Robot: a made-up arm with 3 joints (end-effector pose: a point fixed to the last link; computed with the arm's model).
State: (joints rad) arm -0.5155 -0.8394 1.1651
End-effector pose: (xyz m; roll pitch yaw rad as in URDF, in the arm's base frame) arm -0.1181 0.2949 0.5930 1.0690 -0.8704 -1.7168
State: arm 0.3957 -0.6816 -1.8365
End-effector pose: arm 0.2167 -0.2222 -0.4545 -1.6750 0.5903 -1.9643
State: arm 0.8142 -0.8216 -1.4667
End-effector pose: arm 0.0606 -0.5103 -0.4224 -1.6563 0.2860 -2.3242
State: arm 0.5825 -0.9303 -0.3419
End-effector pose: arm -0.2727 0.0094 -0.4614 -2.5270 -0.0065 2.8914
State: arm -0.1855 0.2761 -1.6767
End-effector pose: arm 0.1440 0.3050 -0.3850 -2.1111 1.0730 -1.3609
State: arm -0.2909 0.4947 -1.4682
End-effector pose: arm 0.0700 0.3257 -0.3668 -2.3435 1.0663 -1.3581
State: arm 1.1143 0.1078 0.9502
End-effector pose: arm -0.3322 -0.0305 0.0551 -1.2450 -0.7252 1.6854
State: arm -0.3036 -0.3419 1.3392
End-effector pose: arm -0.1604 0.2383 0.4976 1.0970 -1.0350 -1.2489
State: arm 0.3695 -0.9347 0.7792
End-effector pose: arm -0.2062 0.4014 0.0003 -2.9543 -1.0110 2.4337
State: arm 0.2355 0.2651 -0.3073
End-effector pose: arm -0.3194 -0.2098 -0.2429 -2.9696 -0.3674 -2.1953
